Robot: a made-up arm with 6 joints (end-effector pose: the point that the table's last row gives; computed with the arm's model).
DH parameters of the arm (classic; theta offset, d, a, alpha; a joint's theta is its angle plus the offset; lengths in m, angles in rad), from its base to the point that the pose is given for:
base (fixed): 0.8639 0 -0.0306 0
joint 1: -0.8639 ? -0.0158 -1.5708
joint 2: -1.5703 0 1.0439 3.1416
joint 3: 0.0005 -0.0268 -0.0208 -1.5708
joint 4: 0 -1.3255 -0.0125 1.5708
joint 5: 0 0.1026 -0.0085 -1.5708
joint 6: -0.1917 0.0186 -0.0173 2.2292
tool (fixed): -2.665 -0.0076 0 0
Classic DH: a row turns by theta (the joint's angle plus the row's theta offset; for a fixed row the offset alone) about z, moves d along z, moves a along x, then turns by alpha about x.
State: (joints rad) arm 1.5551 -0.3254 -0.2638 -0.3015 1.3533 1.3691
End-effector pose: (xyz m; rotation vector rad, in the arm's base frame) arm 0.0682 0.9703 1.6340 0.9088 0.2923 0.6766
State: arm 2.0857 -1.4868 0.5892 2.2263 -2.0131 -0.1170
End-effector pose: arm 0.7463 -1.5749 1.8740 1.7124 1.9864 -0.3928
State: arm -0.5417 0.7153 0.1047 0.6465 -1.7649 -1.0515
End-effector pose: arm 1.4837 -0.9669 0.7174 -1.4007 -0.6074 1.9320
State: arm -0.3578 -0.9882 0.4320 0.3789 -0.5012 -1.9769
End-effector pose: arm -0.7027 0.1713 2.5258 1.6823 0.4603 1.6196
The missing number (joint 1, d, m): 0.6552
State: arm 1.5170 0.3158 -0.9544 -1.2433 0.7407 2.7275
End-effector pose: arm -0.0038 0.5383 0.3575 -1.4061 0.4413 -0.4445
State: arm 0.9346 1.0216 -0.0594 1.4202 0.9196 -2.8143
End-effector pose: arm 0.9179 1.2225 0.0869 -0.6052 -2.3382 0.2554
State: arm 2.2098 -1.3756 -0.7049 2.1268 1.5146 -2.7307
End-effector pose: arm -0.0237 -0.1057 1.7431 -2.1791 1.6413 1.2757
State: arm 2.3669 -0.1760 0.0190 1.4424 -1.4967 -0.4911
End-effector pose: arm -0.8019 0.7073 2.0015 -0.1239 1.1218 0.0674
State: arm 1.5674 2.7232 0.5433 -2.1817 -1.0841 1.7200
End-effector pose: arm -0.1160 -0.4574 -1.2978 0.5626 -2.7273 0.6960
